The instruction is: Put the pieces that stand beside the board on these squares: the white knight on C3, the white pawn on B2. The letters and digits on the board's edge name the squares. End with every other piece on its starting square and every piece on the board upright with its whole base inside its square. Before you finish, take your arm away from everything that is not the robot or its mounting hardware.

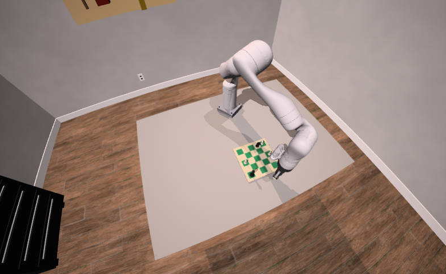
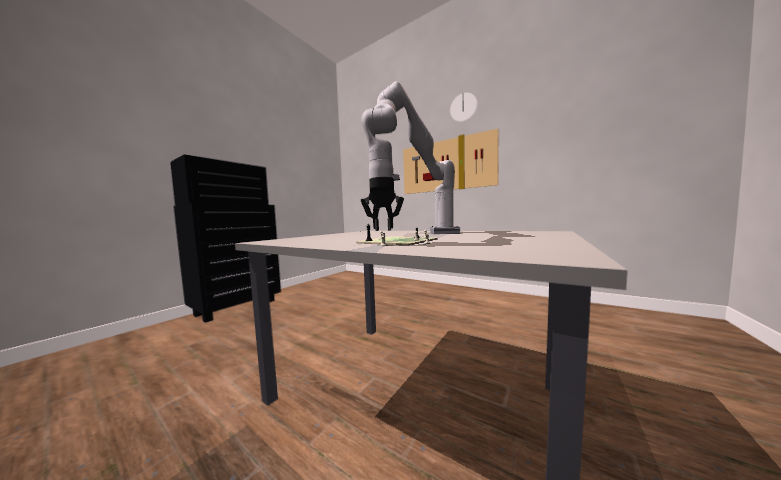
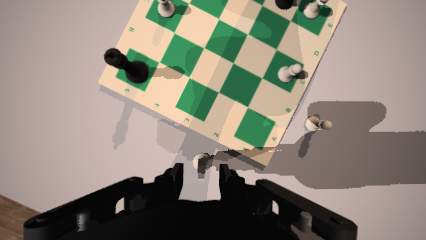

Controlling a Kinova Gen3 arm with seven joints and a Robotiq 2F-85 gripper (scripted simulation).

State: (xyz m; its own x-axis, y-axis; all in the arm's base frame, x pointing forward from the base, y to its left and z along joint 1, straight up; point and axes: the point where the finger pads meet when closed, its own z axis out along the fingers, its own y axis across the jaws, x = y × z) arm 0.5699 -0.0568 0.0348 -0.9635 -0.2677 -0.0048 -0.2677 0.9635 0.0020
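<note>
The tall cream piece is 5 cm below my hand. The rest, counted from my hand: cream chessboard (14 cm behind, 2 cm to the right, 6 cm below).
</note>
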